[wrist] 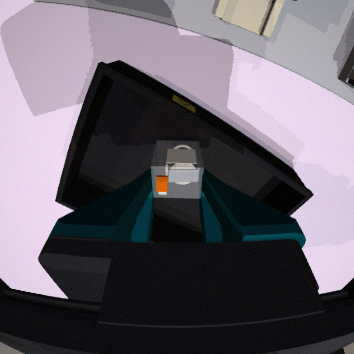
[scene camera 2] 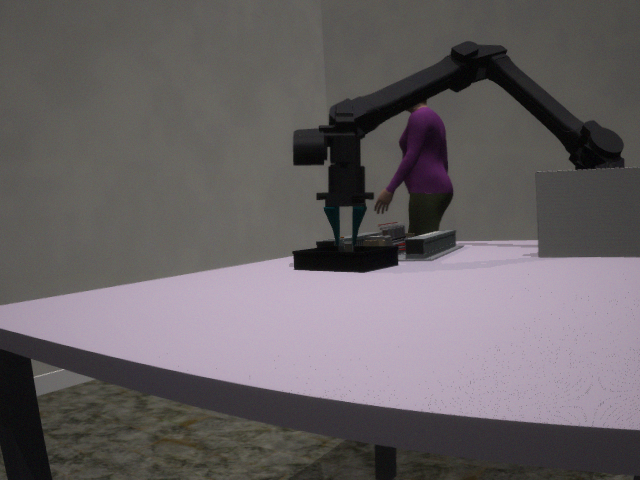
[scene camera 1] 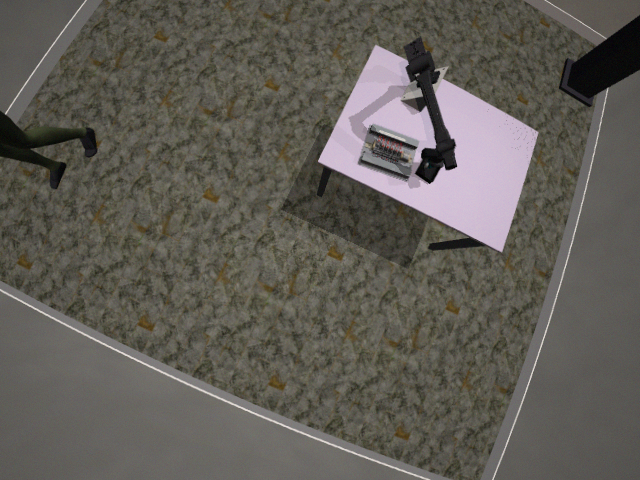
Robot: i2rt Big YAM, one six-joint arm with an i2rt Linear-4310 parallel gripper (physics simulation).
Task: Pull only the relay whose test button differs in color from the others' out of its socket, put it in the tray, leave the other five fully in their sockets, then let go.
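Frame: origin at the arm's base, x left, y back, z up, level; centimetres.
Seen in the pictures: gripper, fingertip midpoint: (wrist: 176,176) (scene camera 2: 345,245) (scene camera 1: 428,165); arm's base at its link origin: (scene camera 2: 605,202).
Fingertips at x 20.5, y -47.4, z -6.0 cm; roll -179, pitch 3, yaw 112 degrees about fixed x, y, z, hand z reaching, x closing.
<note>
Pixels of each thing's middle, then the offset from my fingertips to it. "*": a spot on its surface instead. Level surfaces: height alone.
- clear-cased relay at the middle of its body: (wrist: 176,163) (scene camera 2: 346,248) dx -0.5, dy -0.2, dz -0.6 cm
- black tray at the middle of its body: (wrist: 179,184) (scene camera 2: 345,258) (scene camera 1: 429,167) dx +2.1, dy +1.0, dz -2.2 cm
- grey panel at a spot on its surface: (scene camera 1: 375,164) * dx -29.1, dy -14.0, dz +0.0 cm
- pink table at its surface level: dz -4.0 cm
- duct at the middle of its body: (scene camera 2: 433,242) (scene camera 1: 394,137) dx -25.1, dy +8.1, dz -1.7 cm
A clear-cased relay (scene camera 2: 347,247) (wrist: 177,172) with an orange test button is between the teal fingertips. My gripper (scene camera 2: 346,243) (wrist: 176,176) is shut on it, pointing straight down. The relay is inside the outline of the black tray (scene camera 2: 330,260) (wrist: 80,135), its lower part hidden by the near wall in the second scene view; I cannot tell if it touches the tray floor. The tray (scene camera 1: 425,173) also shows under the wrist in the first scene view. The other relays (scene camera 1: 388,146) (scene camera 2: 391,230) stand in a row on the grey panel, too small to tell their buttons' colors.
The grey panel (scene camera 1: 375,164) with red wires and dark wire ducts lies beside the tray on the pink table (scene camera 1: 465,201). A duct (scene camera 2: 431,243) rises above the panel. The arm's base stands on a light stand (scene camera 2: 586,214). A person in purple (scene camera 2: 426,149) stands beyond the table.
</note>
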